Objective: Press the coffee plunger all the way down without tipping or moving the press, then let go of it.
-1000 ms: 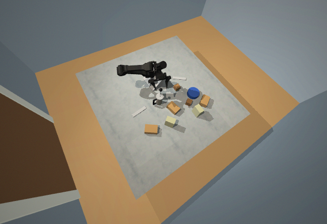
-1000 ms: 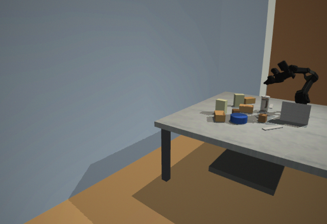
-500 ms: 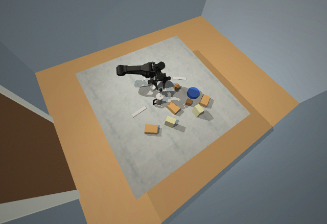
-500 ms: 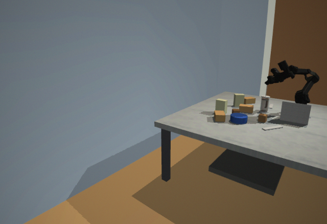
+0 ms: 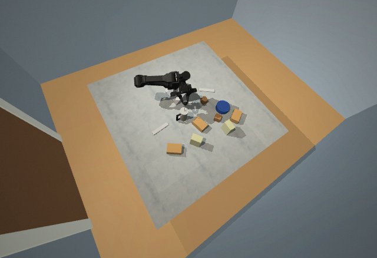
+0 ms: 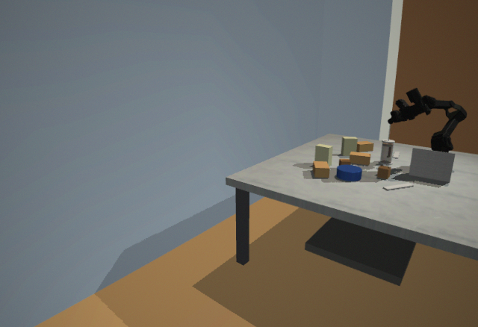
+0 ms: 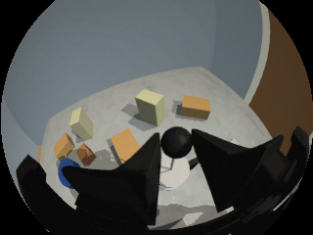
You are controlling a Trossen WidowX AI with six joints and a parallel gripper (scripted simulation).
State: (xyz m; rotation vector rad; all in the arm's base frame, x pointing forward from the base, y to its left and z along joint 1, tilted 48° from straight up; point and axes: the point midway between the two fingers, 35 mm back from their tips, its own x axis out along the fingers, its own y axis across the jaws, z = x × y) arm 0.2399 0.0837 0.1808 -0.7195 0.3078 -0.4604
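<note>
Right now my gripper tip is 120 mm above the coffee press, 10 mm to the left of it and 10 mm past it. Round my gripper tip: blue round disc: 360 mm to the left, 220 mm below, 80 mm ahead.
</note>
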